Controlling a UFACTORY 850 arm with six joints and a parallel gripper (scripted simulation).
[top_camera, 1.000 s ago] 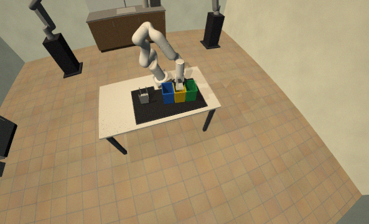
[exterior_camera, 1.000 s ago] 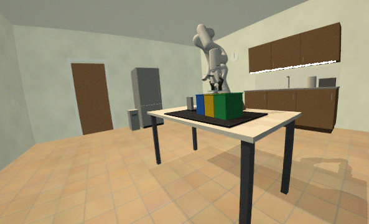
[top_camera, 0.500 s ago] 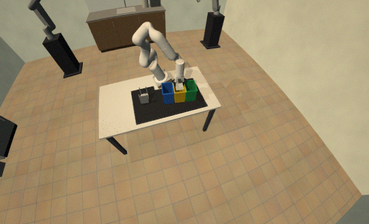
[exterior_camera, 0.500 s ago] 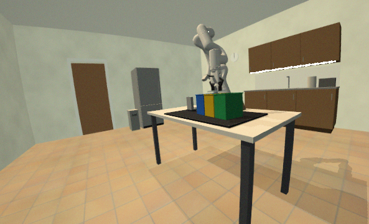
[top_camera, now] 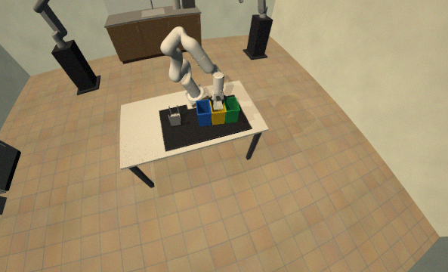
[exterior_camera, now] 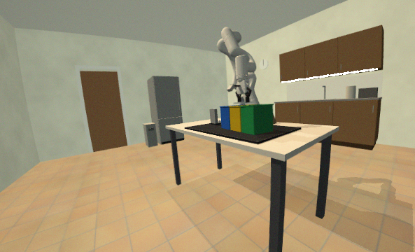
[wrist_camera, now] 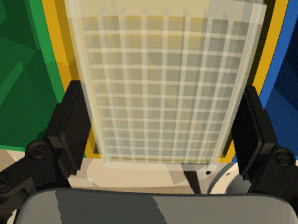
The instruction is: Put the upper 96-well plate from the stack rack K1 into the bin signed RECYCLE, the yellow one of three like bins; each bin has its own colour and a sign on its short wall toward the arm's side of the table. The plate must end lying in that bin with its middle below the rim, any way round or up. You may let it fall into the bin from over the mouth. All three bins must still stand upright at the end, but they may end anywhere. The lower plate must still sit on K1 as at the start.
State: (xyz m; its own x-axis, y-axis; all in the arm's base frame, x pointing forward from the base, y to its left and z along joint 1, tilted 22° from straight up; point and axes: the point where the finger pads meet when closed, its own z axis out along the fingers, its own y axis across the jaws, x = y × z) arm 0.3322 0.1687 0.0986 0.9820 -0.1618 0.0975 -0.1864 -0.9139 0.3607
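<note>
The 96-well plate lies 1 cm below my hand. The rest, counted from my hand: green bin 13 cm to the left, 12 cm below, 2 cm ahead; yellow bin 12 cm below; blue bin 13 cm to the right, 12 cm below, 2 cm behind.
</note>
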